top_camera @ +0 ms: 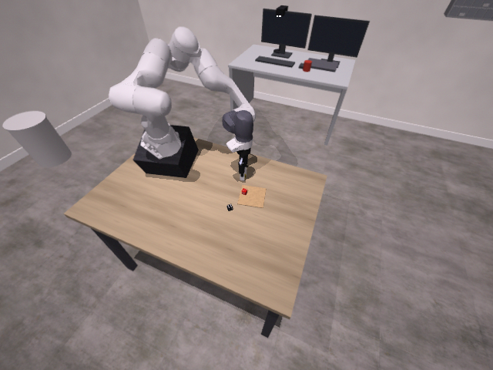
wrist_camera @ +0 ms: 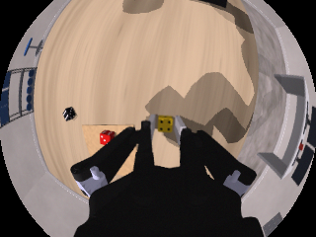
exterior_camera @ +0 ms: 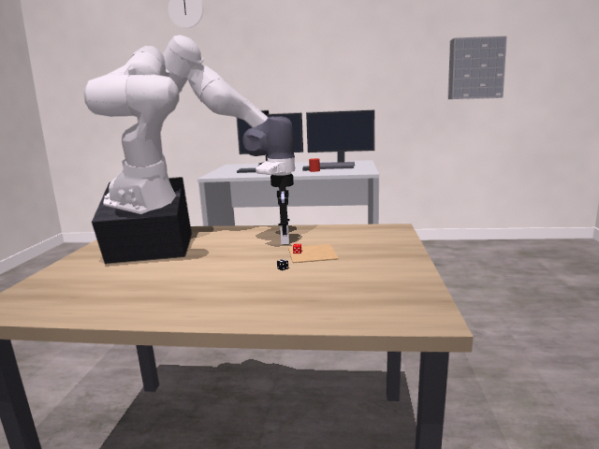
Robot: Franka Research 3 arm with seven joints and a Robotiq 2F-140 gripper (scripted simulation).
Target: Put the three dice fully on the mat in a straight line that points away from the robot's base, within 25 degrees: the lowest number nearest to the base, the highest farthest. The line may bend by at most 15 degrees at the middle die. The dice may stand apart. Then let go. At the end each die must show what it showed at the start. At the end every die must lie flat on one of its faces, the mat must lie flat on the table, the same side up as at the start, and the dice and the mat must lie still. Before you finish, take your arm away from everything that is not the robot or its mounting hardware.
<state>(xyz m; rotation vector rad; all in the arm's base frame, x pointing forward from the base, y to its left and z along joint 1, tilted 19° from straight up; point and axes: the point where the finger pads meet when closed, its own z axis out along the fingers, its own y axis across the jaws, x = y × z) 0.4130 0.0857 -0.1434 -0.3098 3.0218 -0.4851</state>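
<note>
Now: hand 20 mm above the yellow die. Round my hand: black die 240 mm to the right, 40 mm ahead, 20 mm below; red die 110 mm to the right, 60 mm ahead, 20 mm below; tan mat 110 mm to the right, 110 mm ahead, 30 mm below.
</note>
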